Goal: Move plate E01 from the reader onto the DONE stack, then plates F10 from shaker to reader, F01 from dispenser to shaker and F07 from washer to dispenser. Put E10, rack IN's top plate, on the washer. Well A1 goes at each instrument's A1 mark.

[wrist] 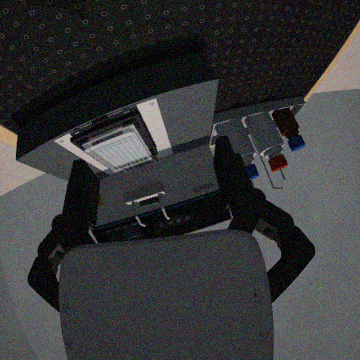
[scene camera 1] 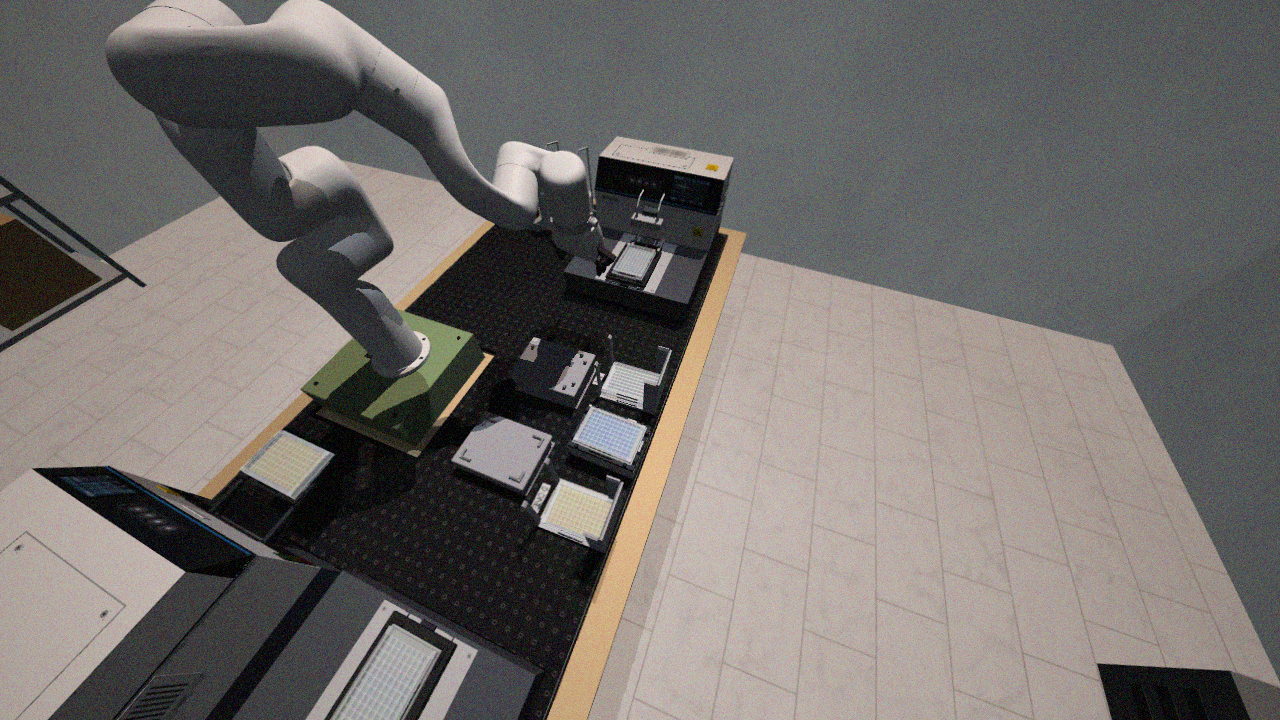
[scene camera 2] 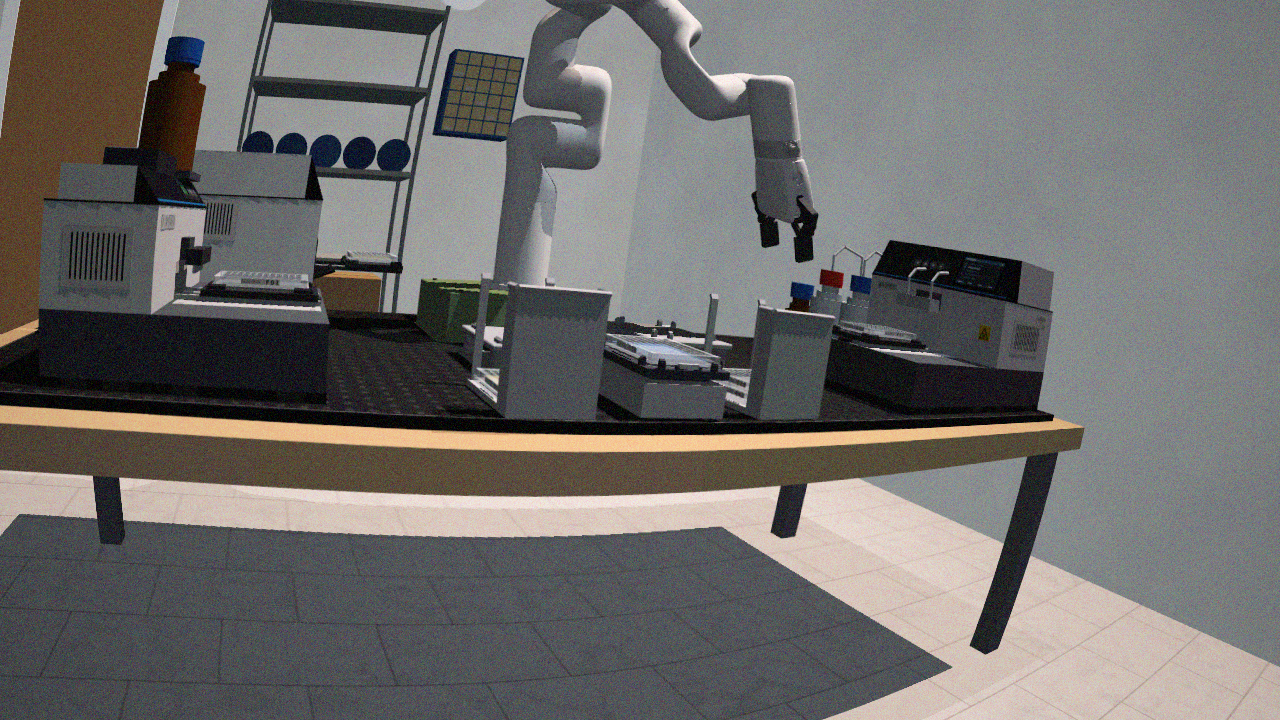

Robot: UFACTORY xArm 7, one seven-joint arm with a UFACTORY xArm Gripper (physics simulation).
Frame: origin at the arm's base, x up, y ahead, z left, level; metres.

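Seen in the pictures: gripper, fingertip midpoint: (wrist: 150, 159) (scene camera 1: 582, 263) (scene camera 2: 787, 253); arm's base, link origin: (scene camera 1: 402, 354).
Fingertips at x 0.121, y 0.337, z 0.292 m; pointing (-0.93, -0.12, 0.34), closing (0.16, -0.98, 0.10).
Observation:
Offsets run from my fingertips to a thing's top centre. "*": to the spot under its first point.
My gripper (scene camera 1: 605, 257) (scene camera 2: 785, 248) (wrist: 150, 159) is open and empty, above and in front of the washer (scene camera 1: 675, 210) (scene camera 2: 984, 353) (wrist: 187, 112). The washer's plate {dx -0.093, dy +0.076, dz +0.164 m} (scene camera 1: 634, 262) (scene camera 2: 878, 334) (wrist: 120, 150) lies on its carrier, seen between the fingers in the wrist view. A yellowish plate {dx -0.076, dy -0.341, dz -0.576 m} (scene camera 1: 288, 463) (scene camera 2: 371, 257) lies on the reader's extended tray. A bluish plate {dx -0.129, dy +0.178, dz -0.327 m} (scene camera 1: 609, 435) (scene camera 2: 675, 349) is on the shaker {* dx -0.171, dy +0.248, dz -0.338 m} (scene camera 2: 682, 396). A plate marked F01 {dx -0.092, dy +0.022, dz -0.786 m} (scene camera 1: 390, 671) (scene camera 2: 259, 281) is on the dispenser (scene camera 2: 183, 353). One rack {* dx -0.133, dy +0.238, dz -0.479 m} (scene camera 2: 559, 353) holds yellowish plates {dx -0.176, dy +0.168, dz -0.477 m} (scene camera 1: 580, 510); the other {dx -0.070, dy +0.179, dz -0.174 m} (scene camera 2: 792, 362) holds a pale plate {dx -0.163, dy +0.179, dz -0.175 m} (scene camera 1: 631, 383). Rack labels are unreadable.
Two grey stands (scene camera 1: 556, 369) (scene camera 1: 505, 452) stand between the green arm base (scene camera 1: 393, 394) and the racks. Bottles with red (scene camera 2: 831, 278) (wrist: 278, 162) and blue {* dx -0.071, dy -0.371, dz +0.390 m} (scene camera 2: 802, 291) (wrist: 296, 142) caps stand beside the washer. Thin tubes rise there. An amber bottle {* dx +0.102, dy -0.056, dz -0.945 m} (scene camera 2: 174, 116) tops the dispenser.

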